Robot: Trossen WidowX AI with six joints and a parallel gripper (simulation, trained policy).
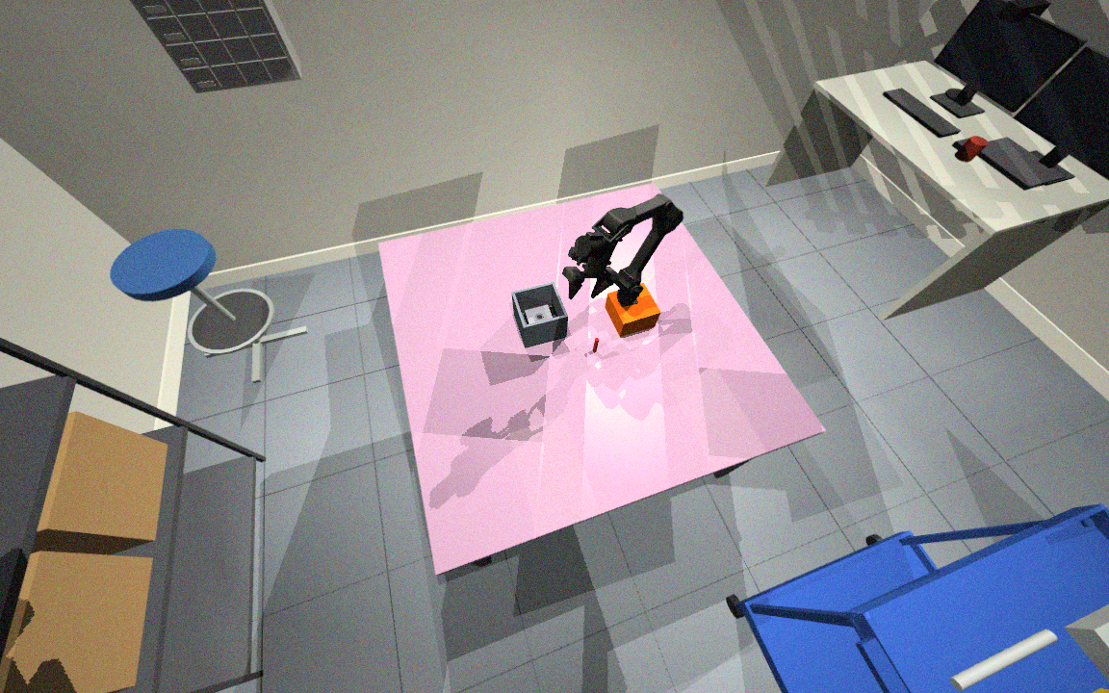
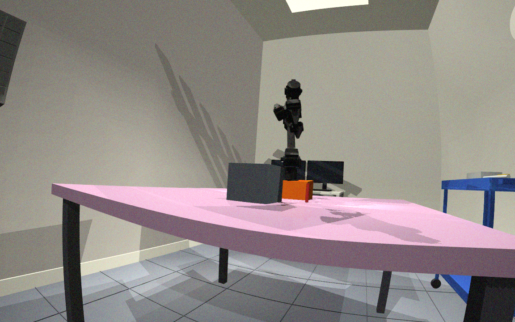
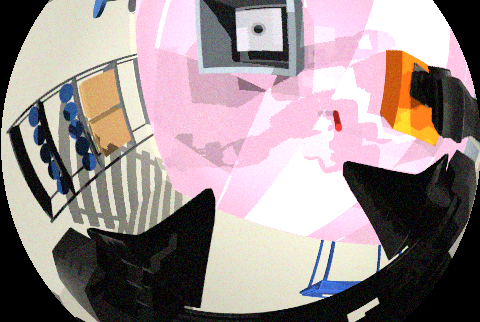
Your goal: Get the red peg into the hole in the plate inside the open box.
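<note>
The red peg lies 25 cm below my gripper tip, 7 cm behind it and 4 cm to the left of it.
</note>
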